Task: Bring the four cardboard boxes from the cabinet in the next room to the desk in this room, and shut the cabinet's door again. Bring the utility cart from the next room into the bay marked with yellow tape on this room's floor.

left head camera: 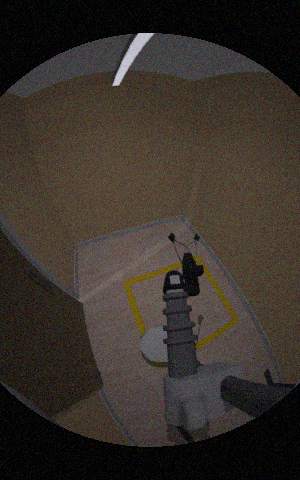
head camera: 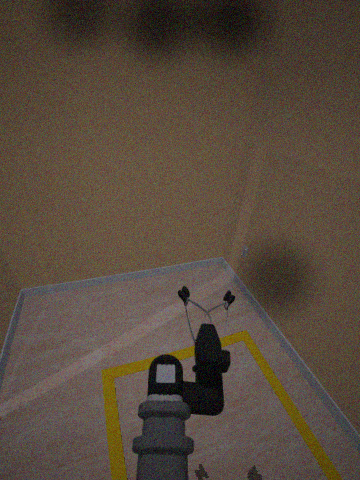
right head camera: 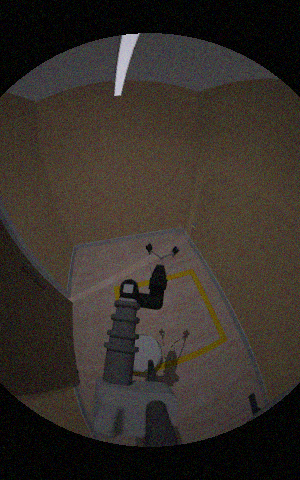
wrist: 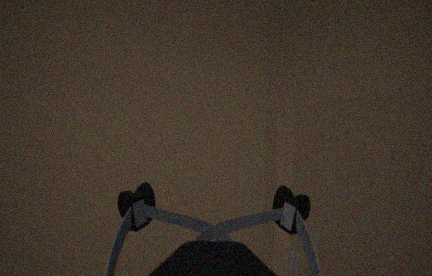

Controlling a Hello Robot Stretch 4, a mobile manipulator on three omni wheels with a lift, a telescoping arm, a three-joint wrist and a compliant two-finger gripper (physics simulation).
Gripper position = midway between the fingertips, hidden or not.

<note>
I see my gripper [head camera: 206,290] and a dark brown sliding door [left head camera: 53,357].
My gripper shows as well in the wrist view [wrist: 214,200]. The dark brown sliding door shows as well in the right head camera view [right head camera: 44,353].
</note>
